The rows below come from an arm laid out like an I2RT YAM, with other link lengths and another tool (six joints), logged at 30 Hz.
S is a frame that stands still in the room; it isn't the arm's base.
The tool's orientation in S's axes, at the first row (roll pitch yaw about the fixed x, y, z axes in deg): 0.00, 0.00, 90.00
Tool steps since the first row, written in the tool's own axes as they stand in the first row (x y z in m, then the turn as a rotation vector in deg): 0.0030, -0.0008, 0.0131, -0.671, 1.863, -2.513; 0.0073, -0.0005, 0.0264, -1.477, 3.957, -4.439; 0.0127, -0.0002, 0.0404, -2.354, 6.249, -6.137; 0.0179, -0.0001, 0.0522, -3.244, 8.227, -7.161; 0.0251, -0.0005, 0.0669, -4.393, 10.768, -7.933; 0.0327, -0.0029, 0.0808, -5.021, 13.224, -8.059; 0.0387, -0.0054, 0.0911, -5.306, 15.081, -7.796; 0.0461, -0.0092, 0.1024, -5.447, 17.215, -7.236; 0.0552, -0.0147, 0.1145, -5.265, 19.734, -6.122; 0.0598, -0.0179, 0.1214, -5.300, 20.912, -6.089
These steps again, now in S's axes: 0.0008, 0.0030, 0.0131, -1.863, -0.671, -2.513; 0.0005, 0.0073, 0.0264, -3.957, -1.477, -4.439; 0.0002, 0.0127, 0.0404, -6.249, -2.354, -6.137; 0.0001, 0.0179, 0.0522, -8.227, -3.244, -7.161; 0.0005, 0.0251, 0.0669, -10.768, -4.393, -7.933; 0.0029, 0.0327, 0.0808, -13.224, -5.021, -8.059; 0.0054, 0.0387, 0.0911, -15.081, -5.306, -7.796; 0.0092, 0.0461, 0.1024, -17.215, -5.447, -7.236; 0.0147, 0.0552, 0.1145, -19.734, -5.265, -6.122; 0.0179, 0.0598, 0.1214, -20.912, -5.300, -6.089
